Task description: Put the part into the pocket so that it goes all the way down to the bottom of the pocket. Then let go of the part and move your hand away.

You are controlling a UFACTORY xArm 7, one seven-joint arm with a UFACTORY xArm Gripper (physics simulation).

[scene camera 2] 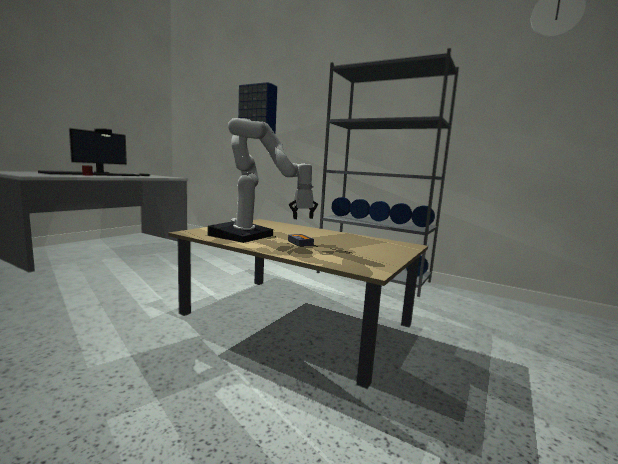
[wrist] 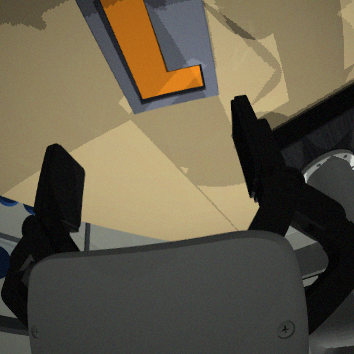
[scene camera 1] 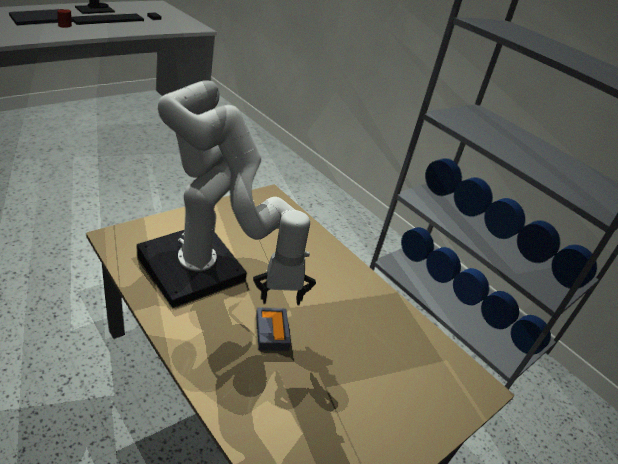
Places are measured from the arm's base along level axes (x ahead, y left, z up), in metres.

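Where they show: gripper, fingertip midpoint: [scene camera 2: 303, 218] [wrist: 144, 135] [scene camera 1: 281, 301]; arm's base, origin of the base link: [scene camera 2: 244, 227] [wrist: 326, 170] [scene camera 1: 197, 257].
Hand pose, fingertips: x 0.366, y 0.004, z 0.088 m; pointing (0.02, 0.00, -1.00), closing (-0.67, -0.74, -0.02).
Note:
Things, the pixels of their top centre, and the offset from my fingertips. Level surfaces: height alone.
- orange L-shaped part, middle of its top: [wrist: 156, 43] [scene camera 1: 273, 325] dy -0.008, dx -0.005, dz -0.100 m
- grey-blue block, middle of its top: [wrist: 155, 46] [scene camera 1: 273, 324] [scene camera 2: 300, 236] dy -0.005, dx -0.006, dz -0.099 m
- wooden table, its level: dz -0.135 m
The orange L-shaped part [scene camera 1: 278, 327] [wrist: 135, 60] lies flat inside the L-shaped pocket of the grey-blue block [scene camera 1: 266, 340] [wrist: 192, 30]. Its top looks about level with the block's top, and a thin dark gap runs along its edges in the wrist view. The pocket's bottom is hidden under the part. In scene camera 2 the block [scene camera 2: 300, 242] shows small on the table, with orange on top. My gripper [scene camera 1: 281, 301] [scene camera 2: 303, 217] [wrist: 144, 135] is wide open and empty. It hangs above the table, higher than the block and apart from it, towards the block's arm-base side.
The block stands on the wooden table [scene camera 1: 400, 345] [scene camera 2: 390, 245]. The black base plate [scene camera 1: 192, 287] [scene camera 2: 240, 235] carries the arm behind the block. A shelf rack [scene camera 1: 411, 150] [scene camera 2: 325, 150] with blue discs stands beyond the table. A desk [scene camera 1: 185, 32] [scene camera 2: 125, 195] stands at the back left.

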